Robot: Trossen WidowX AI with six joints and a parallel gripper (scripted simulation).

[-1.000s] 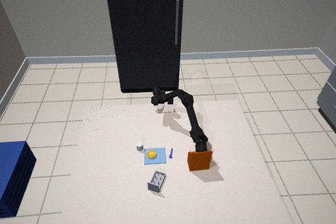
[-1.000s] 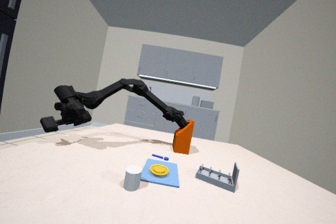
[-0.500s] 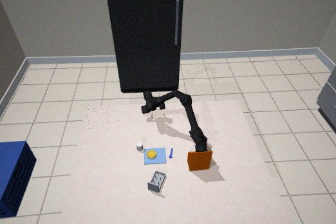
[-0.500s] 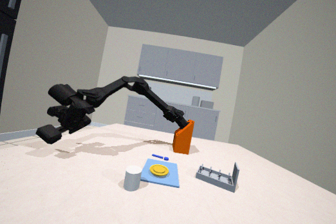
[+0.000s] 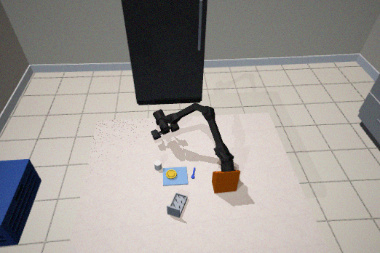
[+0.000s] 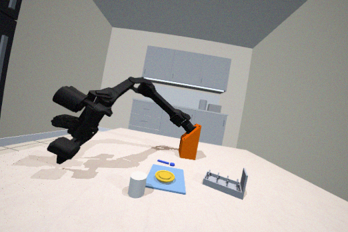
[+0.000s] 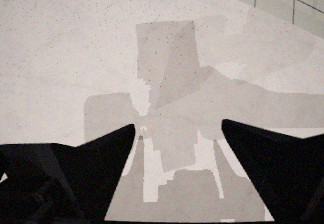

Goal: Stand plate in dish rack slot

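The yellow plate is 340 mm to the left of my gripper tip, 30 mm ahead of it and 10 mm below it. The rest, counted from my gripper tip: dish rack (550 mm to the left, 40 mm ahead); then blue spoon (360 mm to the left, 110 mm behind, 20 mm below); then light blue mat (350 mm to the left, 20 mm below, 10 mm ahead).
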